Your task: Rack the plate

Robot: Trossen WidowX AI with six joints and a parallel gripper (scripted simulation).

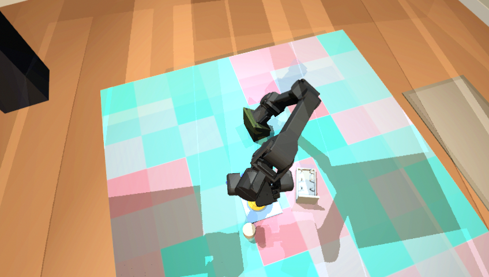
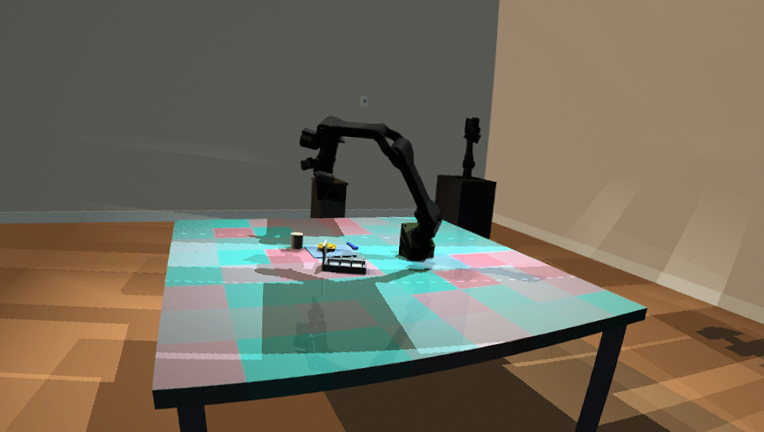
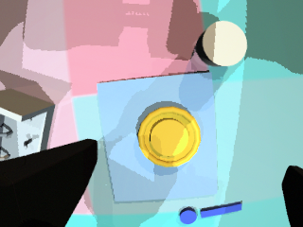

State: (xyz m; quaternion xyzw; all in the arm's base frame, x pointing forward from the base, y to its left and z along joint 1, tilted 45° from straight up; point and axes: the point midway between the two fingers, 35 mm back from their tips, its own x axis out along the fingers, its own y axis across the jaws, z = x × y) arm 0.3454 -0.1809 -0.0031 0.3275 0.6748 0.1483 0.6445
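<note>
Now: gripper tip 40 mm past the yellow plate, 10 mm to the right of it and 170 mm above it. Also, from my gripper tip: blue spoon: 150 mm behind, 20 mm to the right, 190 mm below; then cup: 60 mm ahead, 50 mm to the right, 170 mm below; then light blue mat: 40 mm behind, 20 mm to the left, 190 mm below.
</note>
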